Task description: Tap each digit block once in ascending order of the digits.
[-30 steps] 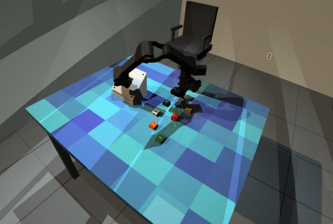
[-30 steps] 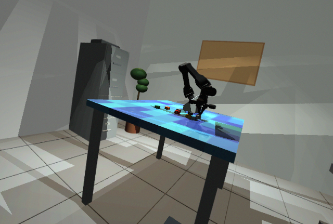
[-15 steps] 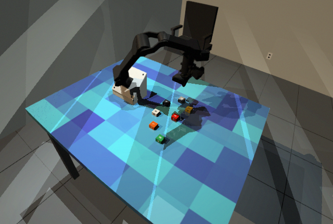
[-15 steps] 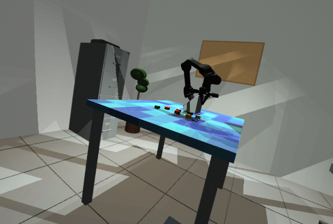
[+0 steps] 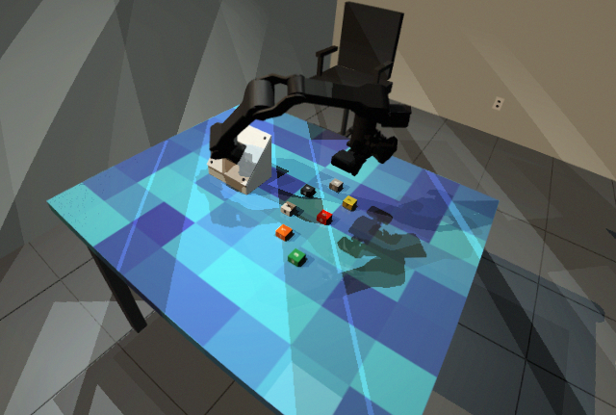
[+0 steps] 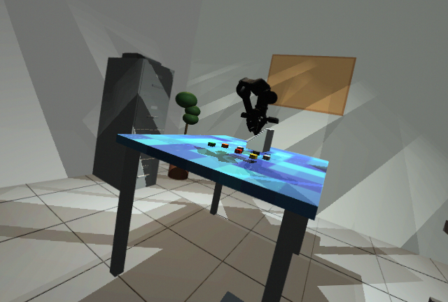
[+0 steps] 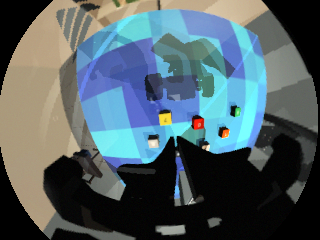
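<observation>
My gripper tip is 10 mm to the right of the yellow block and 110 mm above it. From my gripper tip the other things lie so: black block (130 mm behind, 30 mm to the right, 110 mm below); then red block (30 mm behind, 90 mm to the right, 110 mm below); then grey block (80 mm behind, 60 mm to the left, 110 mm below).
</observation>
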